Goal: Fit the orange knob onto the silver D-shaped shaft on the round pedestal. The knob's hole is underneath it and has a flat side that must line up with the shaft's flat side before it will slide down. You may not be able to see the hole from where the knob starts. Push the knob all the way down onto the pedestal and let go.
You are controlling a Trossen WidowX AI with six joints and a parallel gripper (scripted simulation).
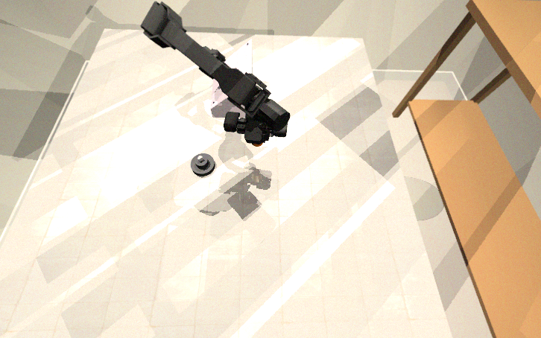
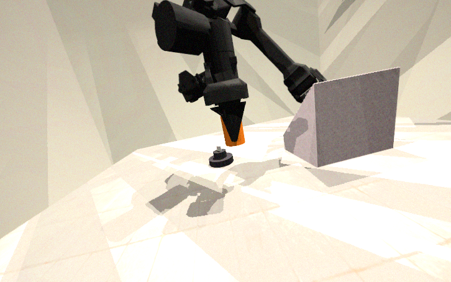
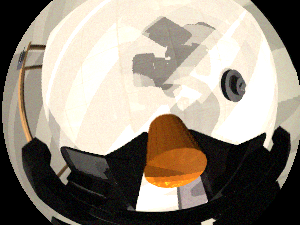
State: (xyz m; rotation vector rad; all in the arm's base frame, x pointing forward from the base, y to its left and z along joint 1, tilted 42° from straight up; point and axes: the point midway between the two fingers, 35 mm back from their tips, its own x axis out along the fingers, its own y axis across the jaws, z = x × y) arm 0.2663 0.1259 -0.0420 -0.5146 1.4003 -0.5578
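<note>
Right now the black round pedestal is 19 cm to the right of my gripper tip, 9 cm below it and 5 cm ahead of it. Round my gripper tip: orange knob (3 cm above).
</note>
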